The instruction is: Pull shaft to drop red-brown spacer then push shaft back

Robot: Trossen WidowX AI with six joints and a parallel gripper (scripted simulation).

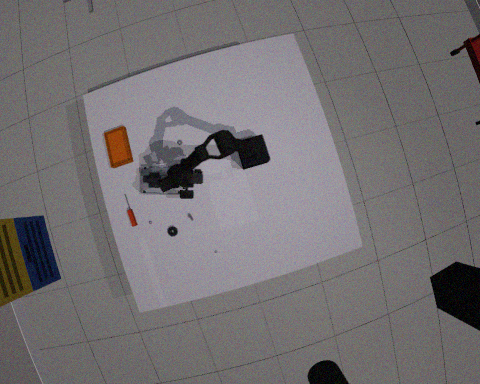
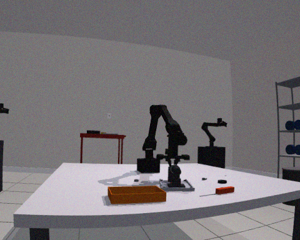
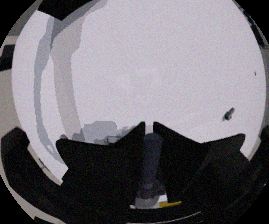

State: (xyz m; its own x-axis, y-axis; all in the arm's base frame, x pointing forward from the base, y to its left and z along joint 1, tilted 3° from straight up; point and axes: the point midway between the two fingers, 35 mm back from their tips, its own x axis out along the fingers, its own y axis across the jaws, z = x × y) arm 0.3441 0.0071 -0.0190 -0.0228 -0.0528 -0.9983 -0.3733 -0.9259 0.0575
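Right now the red-brown spacer is 140 mm ahead of my gripper tip, 60 mm to the right of it and 40 mm below it. From my gripper tip the other things lie so: red-handled screwdriver: 370 mm ahead, 40 mm below, 20 mm to the left; orange tray: 320 mm to the right, 320 mm ahead, 40 mm below.
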